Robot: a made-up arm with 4 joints.
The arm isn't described. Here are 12 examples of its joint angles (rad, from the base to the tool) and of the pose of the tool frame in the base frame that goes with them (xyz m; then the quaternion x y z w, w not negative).
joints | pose
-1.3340 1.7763 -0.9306 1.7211 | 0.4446 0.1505 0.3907 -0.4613 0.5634 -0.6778 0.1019
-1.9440 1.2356 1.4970 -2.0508 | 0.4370 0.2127 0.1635 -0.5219 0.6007 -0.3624 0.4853
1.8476 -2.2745 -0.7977 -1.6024 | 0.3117 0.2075 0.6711 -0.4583 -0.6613 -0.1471 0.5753
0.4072 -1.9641 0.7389 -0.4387 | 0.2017 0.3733 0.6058 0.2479 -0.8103 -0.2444 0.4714
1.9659 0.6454 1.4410 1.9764 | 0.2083 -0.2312 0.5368 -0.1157 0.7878 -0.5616 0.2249
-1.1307 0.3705 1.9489 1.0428 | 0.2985 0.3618 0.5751 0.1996 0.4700 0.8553 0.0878
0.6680 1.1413 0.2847 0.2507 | 0.3454 0.1548 0.9029 0.1087 0.5340 -0.0021 0.8385
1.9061 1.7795 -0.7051 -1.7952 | 0.4484 -0.1782 0.5949 -0.5715 0.3003 -0.6008 0.4715
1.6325 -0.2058 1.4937 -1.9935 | 0.0016 -0.0866 0.8179 0.5707 -0.3909 0.1433 0.7078
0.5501 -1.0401 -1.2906 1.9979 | 0.1775 0.1822 0.7930 0.3838 -0.2786 -0.3476 0.8089
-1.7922 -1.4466 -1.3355 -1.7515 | 0.1833 0.1057 0.5441 0.2775 -0.5965 -0.6451 0.3887
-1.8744 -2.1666 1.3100 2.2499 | 0.2726 -0.1121 0.5051 0.5473 -0.2739 -0.4754 0.6320
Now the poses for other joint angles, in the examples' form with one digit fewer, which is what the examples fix.
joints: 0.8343 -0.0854 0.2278 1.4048
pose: 0.219 0.018 0.795 0.378 0.311 -0.575 0.656
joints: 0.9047 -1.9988 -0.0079 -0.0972
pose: 0.193 0.324 0.691 0.250 -0.807 -0.298 0.444
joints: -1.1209 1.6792 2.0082 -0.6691
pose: 0.466 0.220 0.374 -0.673 0.377 -0.627 0.112
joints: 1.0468 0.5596 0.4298 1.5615
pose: 0.284 -0.051 0.772 0.130 0.560 -0.552 0.604
